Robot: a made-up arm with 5 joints.
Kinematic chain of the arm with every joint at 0, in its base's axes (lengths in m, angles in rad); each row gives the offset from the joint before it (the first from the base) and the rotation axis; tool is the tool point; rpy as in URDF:
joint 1: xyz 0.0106 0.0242 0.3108 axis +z
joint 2: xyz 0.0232 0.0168 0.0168 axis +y
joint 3: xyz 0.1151 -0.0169 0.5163 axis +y
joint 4: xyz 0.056 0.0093 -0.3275 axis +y
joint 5: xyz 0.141 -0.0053 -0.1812 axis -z
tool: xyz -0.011 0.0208 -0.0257 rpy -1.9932 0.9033 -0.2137
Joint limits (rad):
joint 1: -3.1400..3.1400
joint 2: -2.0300..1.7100
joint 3: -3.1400..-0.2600
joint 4: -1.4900..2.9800
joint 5: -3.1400..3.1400
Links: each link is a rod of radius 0.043 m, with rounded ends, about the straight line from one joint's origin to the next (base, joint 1, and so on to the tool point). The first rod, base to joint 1, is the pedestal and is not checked.
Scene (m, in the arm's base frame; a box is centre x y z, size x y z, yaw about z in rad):
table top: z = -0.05
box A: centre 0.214 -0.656 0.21 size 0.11 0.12 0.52 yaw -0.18
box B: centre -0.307 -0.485 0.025 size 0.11 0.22 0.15 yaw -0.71
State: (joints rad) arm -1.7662 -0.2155 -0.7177 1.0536 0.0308
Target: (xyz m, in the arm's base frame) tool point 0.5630 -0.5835 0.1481
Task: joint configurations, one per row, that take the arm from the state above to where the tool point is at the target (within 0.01 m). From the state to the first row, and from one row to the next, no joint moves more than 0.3 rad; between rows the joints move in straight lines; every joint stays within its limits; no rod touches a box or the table.
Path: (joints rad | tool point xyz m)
1: -1.5416 0.0020 -0.5651 1.0926 -0.1150 | 0.0446 -0.3422 0.3536
2: -1.3170 0.2196 -0.4126 1.1317 -0.2608 | 0.0996 -0.2345 0.2726
3: -1.0924 0.4371 -0.2600 1.1707 -0.4066 | 0.1049 -0.1171 0.2490
4: -1.0354 0.5279 -0.5420 1.0409 -0.2779 | 0.1973 -0.2497 0.1752
5: -0.9784 0.6188 -0.8240 0.9112 -0.1493 | 0.3090 -0.3782 0.1323
6: -0.9214 0.7096 -1.1060 0.7814 -0.0206 | 0.4337 -0.4925 0.1234
7: -0.8644 0.8004 -1.3880 0.6517 0.1080 | 0.5630 -0.5835 0.1481

